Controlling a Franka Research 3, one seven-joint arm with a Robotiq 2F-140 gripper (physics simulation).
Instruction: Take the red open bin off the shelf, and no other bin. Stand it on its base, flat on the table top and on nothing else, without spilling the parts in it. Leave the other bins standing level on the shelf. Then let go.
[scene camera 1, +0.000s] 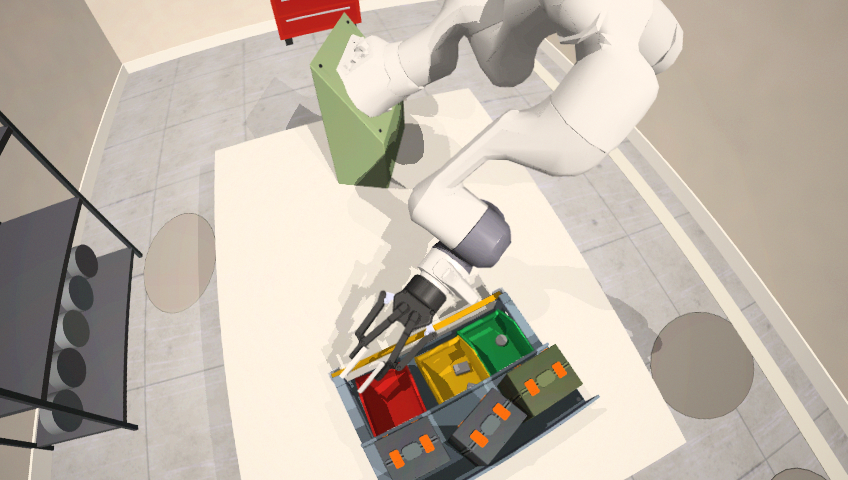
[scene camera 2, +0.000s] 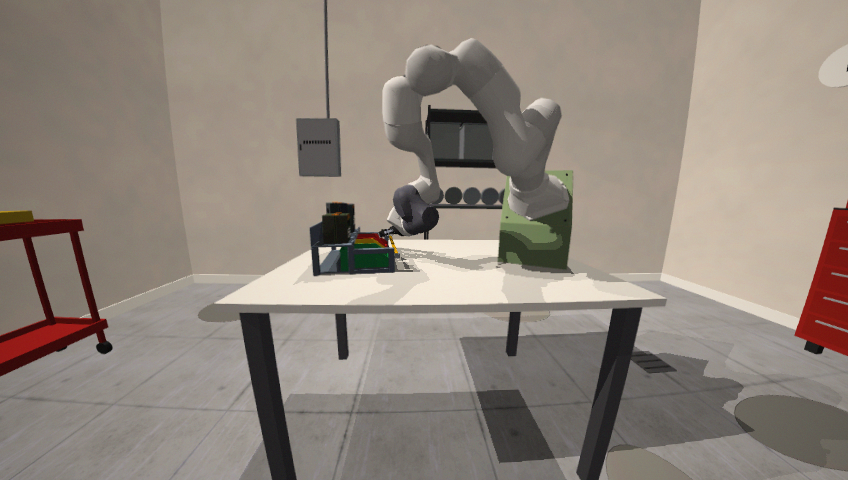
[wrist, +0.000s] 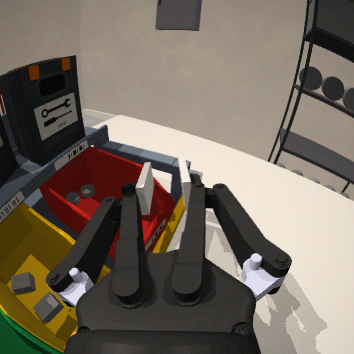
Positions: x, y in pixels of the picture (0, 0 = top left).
Labels:
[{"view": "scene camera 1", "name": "gripper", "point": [351, 383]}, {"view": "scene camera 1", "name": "red bin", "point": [395, 399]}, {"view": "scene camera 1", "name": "green bin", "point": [480, 336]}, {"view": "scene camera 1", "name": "yellow bin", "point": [436, 365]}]

